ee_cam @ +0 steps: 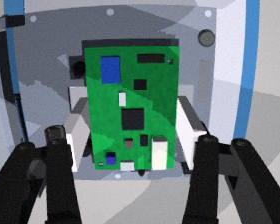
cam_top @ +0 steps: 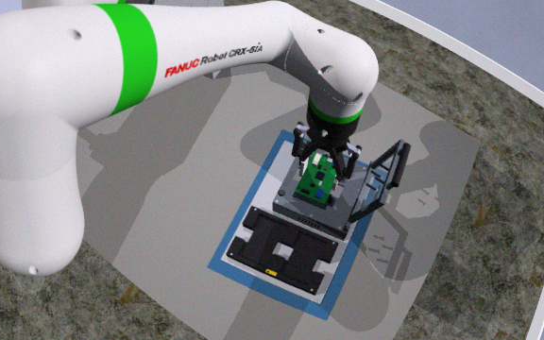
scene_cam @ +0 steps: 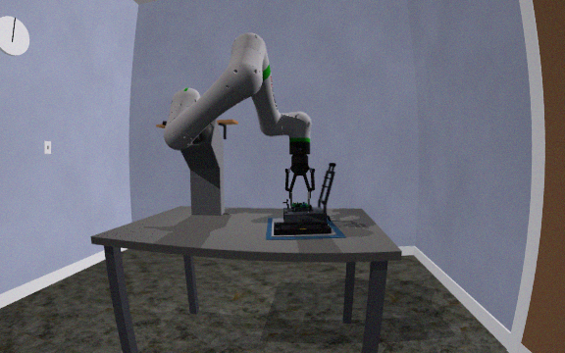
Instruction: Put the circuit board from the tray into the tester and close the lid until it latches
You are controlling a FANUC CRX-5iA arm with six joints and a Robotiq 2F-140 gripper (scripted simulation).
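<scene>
My gripper is now 2 cm above the green circuit board. The rest, counted from my hand: black latch hook (7 cm behind, 5 cm to the left, 2 cm below); lid (12 cm ahead, 2 cm to the left, 8 cm above).
</scene>
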